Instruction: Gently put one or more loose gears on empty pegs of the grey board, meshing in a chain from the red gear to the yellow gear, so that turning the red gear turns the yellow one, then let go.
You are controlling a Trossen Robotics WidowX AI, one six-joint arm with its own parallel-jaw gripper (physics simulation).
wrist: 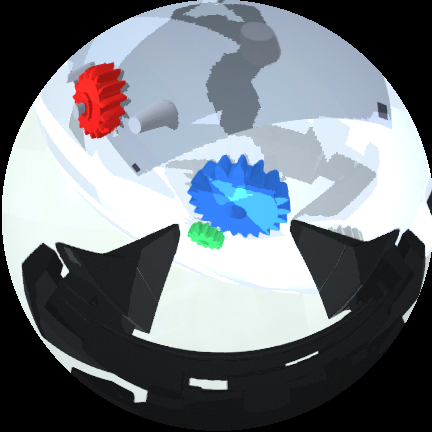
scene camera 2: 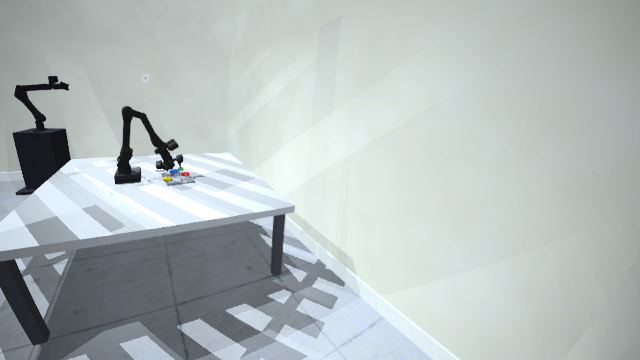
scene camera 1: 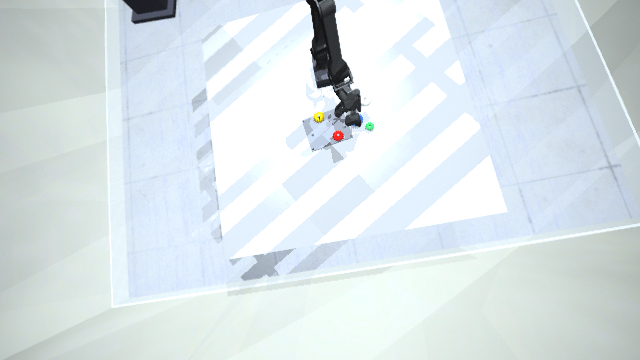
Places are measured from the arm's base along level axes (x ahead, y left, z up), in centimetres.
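Where they show: gripper, fingertip midpoint: (wrist: 236,227) (scene camera 2: 174,169) (scene camera 1: 360,118); arm's base, origin of the base link: (scene camera 2: 124,172) (scene camera 1: 322,63).
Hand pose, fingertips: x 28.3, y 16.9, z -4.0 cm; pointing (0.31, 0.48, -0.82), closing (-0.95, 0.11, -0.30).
Observation:
Each offset is from my fingertips to the top centre of the thing. "pt": to the spot under its first point. Level surfaces: height alone.
The grey board {dx +2.7, dy -16.6, dz +1.5 cm} (scene camera 1: 322,141) (wrist: 325,75) lies on the table. The red gear {dx +7.7, dy -11.2, dz +0.9 cm} (scene camera 1: 338,136) (scene camera 2: 185,174) (wrist: 105,100) and the yellow gear {dx -2.9, dy -20.1, dz +1.0 cm} (scene camera 1: 319,117) (scene camera 2: 167,179) sit on it. Two bare pegs, one short and thick {pt dx -1.4, dy -9.5, dz +1.0 cm} (wrist: 259,45) and one near the red gear {dx +3.1, dy -8.0, dz +1.3 cm} (wrist: 156,116), show in the wrist view. The loose blue gear {dx +0.0, dy -2.0, dz +0.1 cm} (scene camera 1: 360,120) (scene camera 2: 174,171) (wrist: 235,187) lies off the board's edge, with the small green gear {dx +3.9, dy +4.2, dz +0.1 cm} (scene camera 1: 369,127) (wrist: 206,236) beyond it. My gripper (scene camera 1: 346,116) (wrist: 236,227) is open and empty, fingertips spread to either side of the blue gear in the wrist view; their height above it is unclear.
A pale, whitish gear {dx -10.2, dy +2.9, dz +0.1 cm} (scene camera 1: 366,101) (wrist: 348,232) lies on the table {dz -1.6 cm} (scene camera 1: 400,185) near the blue gear, partly hidden behind a finger in the wrist view. A second arm stands on a dark pedestal (scene camera 2: 42,157) behind the table.

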